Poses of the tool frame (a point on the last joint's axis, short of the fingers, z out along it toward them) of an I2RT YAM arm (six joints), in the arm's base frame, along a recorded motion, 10 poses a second.
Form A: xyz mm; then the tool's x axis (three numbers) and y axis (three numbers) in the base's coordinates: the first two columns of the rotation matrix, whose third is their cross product.
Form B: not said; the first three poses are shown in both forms.
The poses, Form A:
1: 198 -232 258 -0.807 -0.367 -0.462 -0.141 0.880 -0.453
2: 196 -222 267 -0.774 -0.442 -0.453 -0.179 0.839 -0.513
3: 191 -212 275 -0.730 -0.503 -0.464 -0.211 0.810 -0.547
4: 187 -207 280 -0.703 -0.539 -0.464 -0.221 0.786 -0.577
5: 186 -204 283 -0.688 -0.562 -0.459 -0.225 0.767 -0.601
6: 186 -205 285 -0.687 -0.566 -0.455 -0.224 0.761 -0.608
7: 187 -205 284 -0.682 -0.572 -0.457 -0.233 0.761 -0.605
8: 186 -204 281 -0.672 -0.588 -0.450 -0.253 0.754 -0.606
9: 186 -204 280 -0.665 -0.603 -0.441 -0.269 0.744 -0.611
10: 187 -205 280 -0.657 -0.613 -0.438 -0.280 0.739 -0.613
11: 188 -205 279 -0.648 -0.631 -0.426 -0.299 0.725 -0.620
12: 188 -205 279 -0.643 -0.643 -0.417 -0.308 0.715 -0.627
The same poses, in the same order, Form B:
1: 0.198 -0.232 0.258 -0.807 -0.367 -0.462 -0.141 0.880 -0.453
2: 0.196 -0.222 0.267 -0.774 -0.442 -0.453 -0.179 0.839 -0.513
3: 0.191 -0.212 0.275 -0.730 -0.503 -0.464 -0.211 0.810 -0.547
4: 0.187 -0.207 0.280 -0.703 -0.539 -0.464 -0.221 0.786 -0.577
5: 0.186 -0.204 0.283 -0.688 -0.562 -0.459 -0.225 0.767 -0.601
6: 0.186 -0.205 0.285 -0.687 -0.566 -0.455 -0.224 0.761 -0.608
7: 0.187 -0.205 0.284 -0.682 -0.572 -0.457 -0.233 0.761 -0.605
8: 0.186 -0.204 0.281 -0.672 -0.588 -0.450 -0.253 0.754 -0.606
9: 0.186 -0.204 0.280 -0.665 -0.603 -0.441 -0.269 0.744 -0.611
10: 0.187 -0.205 0.280 -0.657 -0.613 -0.438 -0.280 0.739 -0.613
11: 0.188 -0.205 0.279 -0.648 -0.631 -0.426 -0.299 0.725 -0.620
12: 0.188 -0.205 0.279 -0.643 -0.643 -0.417 -0.308 0.715 -0.627
